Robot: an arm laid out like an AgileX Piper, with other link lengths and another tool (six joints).
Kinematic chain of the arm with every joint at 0, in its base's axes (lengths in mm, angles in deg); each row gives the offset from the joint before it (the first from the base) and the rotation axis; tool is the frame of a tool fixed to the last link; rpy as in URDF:
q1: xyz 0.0 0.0 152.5 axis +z
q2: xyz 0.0 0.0 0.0 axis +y
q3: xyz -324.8 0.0 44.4 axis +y
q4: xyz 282.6 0.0 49.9 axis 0.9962 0 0.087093
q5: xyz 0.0 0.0 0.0 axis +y
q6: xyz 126.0 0.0 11.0 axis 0.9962 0 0.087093
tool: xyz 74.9 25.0 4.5 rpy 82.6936 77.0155 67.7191
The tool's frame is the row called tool.
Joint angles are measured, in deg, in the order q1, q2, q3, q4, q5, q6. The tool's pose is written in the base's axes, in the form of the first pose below.
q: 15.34 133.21 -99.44 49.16 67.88 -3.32
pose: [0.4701, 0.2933, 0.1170, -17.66, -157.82, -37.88]
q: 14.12 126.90 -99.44 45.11 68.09 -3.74
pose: [0.4738, 0.2748, 0.1656, -14.80, -165.34, -37.40]
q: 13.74 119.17 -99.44 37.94 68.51 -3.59
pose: [0.4671, 0.2539, 0.2189, -9.98, -175.28, -32.73]
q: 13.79 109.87 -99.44 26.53 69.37 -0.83
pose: [0.4529, 0.2213, 0.2767, 6.86, 170.41, 19.55]
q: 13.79 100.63 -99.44 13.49 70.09 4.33
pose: [0.4375, 0.1780, 0.3341, 9.84, 161.17, 5.37]
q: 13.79 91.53 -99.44 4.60 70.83 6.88
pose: [0.4112, 0.1424, 0.3966, 12.30, 151.09, -2.24]
